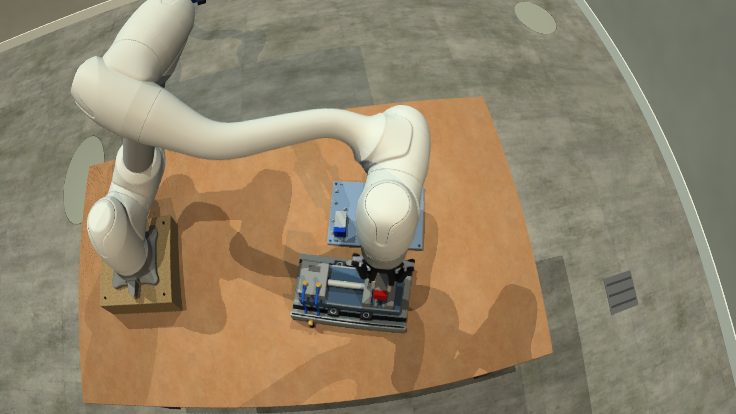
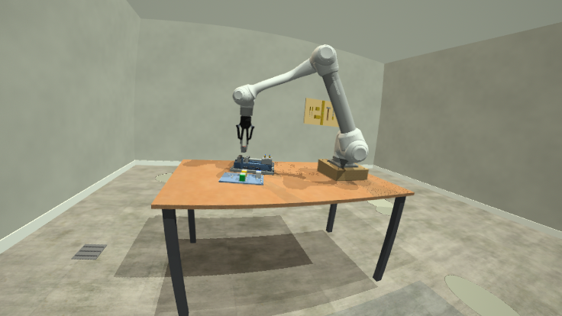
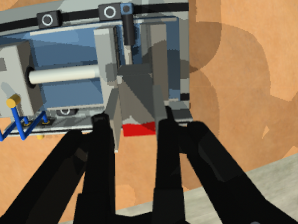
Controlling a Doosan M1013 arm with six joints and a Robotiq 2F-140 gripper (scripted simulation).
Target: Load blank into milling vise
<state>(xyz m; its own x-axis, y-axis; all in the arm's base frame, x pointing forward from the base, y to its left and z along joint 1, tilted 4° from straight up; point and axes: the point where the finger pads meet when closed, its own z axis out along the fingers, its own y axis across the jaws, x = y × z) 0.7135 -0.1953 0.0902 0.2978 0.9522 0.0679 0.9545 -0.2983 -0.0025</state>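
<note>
Right now my hand is 30 mm past the moving jaw, 20 mm to the right of it and 100 mm above it. The rest, counted from my hand: fixed jaw 30 mm ahead, 10 mm to the left, 100 mm below; then work stop rod 10 mm ahead, 60 mm to the left, 90 mm below; then red-ended blank 30 mm below.
</note>
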